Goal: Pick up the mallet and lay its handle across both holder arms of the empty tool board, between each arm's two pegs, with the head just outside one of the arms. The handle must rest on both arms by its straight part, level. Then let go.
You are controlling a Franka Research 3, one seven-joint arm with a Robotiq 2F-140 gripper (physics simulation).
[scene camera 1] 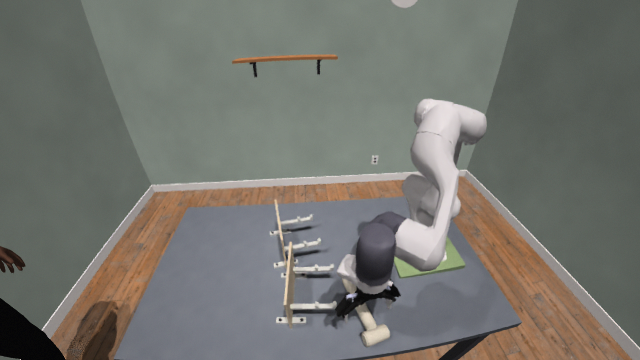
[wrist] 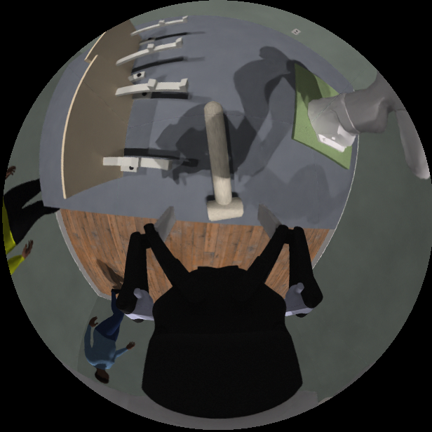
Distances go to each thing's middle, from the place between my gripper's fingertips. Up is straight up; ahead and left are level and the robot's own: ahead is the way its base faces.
Labels:
I see the pale wooden mallet [wrist: 224, 206] 12 cm below my hand, 8 cm to the right of it and 1 cm behind it.

